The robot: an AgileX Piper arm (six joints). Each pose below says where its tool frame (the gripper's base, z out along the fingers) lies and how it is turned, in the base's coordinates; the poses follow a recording.
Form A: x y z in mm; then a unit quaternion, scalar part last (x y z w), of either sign.
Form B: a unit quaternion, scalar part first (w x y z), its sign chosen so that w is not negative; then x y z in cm. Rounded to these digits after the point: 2 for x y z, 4 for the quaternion.
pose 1, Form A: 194.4 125.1 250.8 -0.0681 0.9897 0.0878 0.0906
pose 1, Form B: 0.0906 -0.0681 0.9897 0.0878 19.44 12.51 25.08
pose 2, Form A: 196.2 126.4 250.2 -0.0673 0.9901 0.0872 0.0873
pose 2, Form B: 0.0873 -0.0673 0.9901 0.0872 19.62 12.64 25.02
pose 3, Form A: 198.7 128.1 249.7 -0.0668 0.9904 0.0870 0.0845
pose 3, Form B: 0.0845 -0.0668 0.9904 0.0870 19.87 12.81 24.97
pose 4, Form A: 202.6 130.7 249.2 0.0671 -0.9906 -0.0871 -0.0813
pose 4, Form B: 0.0813 -0.0671 0.9906 0.0871 20.26 13.07 24.92
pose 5, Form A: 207.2 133.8 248.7 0.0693 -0.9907 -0.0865 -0.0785
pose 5, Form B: 0.0785 -0.0693 0.9907 0.0865 20.72 13.38 24.87
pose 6, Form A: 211.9 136.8 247.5 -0.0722 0.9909 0.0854 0.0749
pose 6, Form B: 0.0749 -0.0722 0.9909 0.0854 21.19 13.68 24.75
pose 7, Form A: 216.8 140.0 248.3 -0.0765 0.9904 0.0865 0.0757
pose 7, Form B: 0.0757 -0.0765 0.9904 0.0865 21.68 14.00 24.83
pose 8, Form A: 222.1 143.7 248.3 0.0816 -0.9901 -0.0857 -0.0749
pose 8, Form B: 0.0749 -0.0816 0.9901 0.0857 22.21 14.37 24.83
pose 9, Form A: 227.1 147.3 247.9 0.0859 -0.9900 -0.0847 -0.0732
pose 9, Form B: 0.0732 -0.0859 0.9900 0.0847 22.71 14.73 24.79
